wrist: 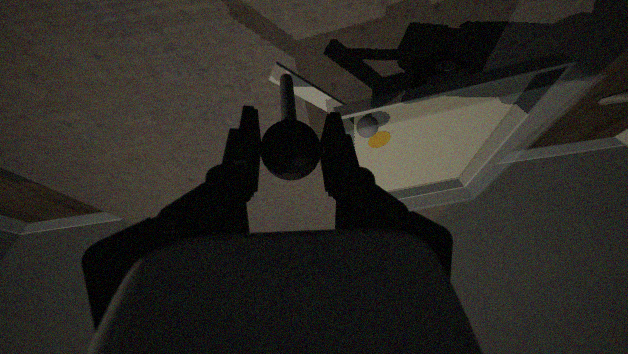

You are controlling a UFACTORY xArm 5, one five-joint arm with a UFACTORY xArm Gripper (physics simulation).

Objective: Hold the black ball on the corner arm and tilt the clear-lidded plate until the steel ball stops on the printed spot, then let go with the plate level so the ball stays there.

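My gripper [292, 128] is shut on the black ball [290, 159], one finger on each side of it. The ball's short post [287, 97] rises from the pale corner arm [312, 96]. The cream plate [430, 160] with its clear walls and lid lies to the right of the fingers. The grey steel ball [367, 125] is near the plate's left side, just up and left of the orange printed spot [379, 139], close to its edge; a dark shadow lies beside the ball. Whether the plate is level I cannot tell from this view.
A dark arm-shaped shadow [430, 47] falls behind the plate. Brown wooden surfaces with pale edges show at the far left [40, 200] and far right [575, 125]. A pale rod-like piece [615, 99] is at the right edge. A speckled brownish surface lies below the gripper.
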